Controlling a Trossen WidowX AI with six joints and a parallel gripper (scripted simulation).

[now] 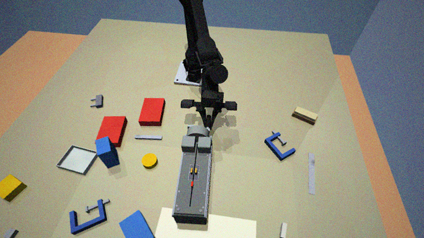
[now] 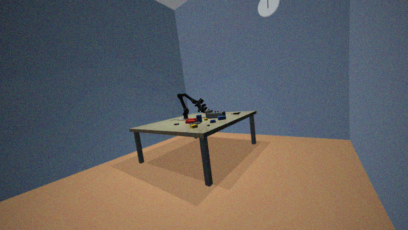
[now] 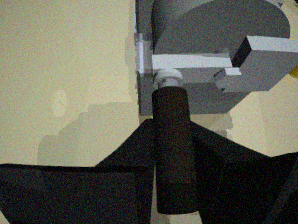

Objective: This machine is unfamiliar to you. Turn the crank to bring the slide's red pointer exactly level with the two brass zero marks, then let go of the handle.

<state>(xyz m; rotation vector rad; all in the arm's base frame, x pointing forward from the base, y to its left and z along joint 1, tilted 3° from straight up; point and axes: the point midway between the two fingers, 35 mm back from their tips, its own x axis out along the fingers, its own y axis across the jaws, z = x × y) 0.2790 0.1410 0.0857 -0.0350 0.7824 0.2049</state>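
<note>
Right now the dark crank handle is 2 cm behind my gripper tip and 2 cm above it. From my gripper tip the other things lie so: tan block 20 cm behind, 33 cm to the left, 5 cm below; then red pointer 21 cm ahead, 1 cm to the left, 2 cm above; then grey strip 4 cm ahead, 36 cm to the left, 6 cm below.
</note>
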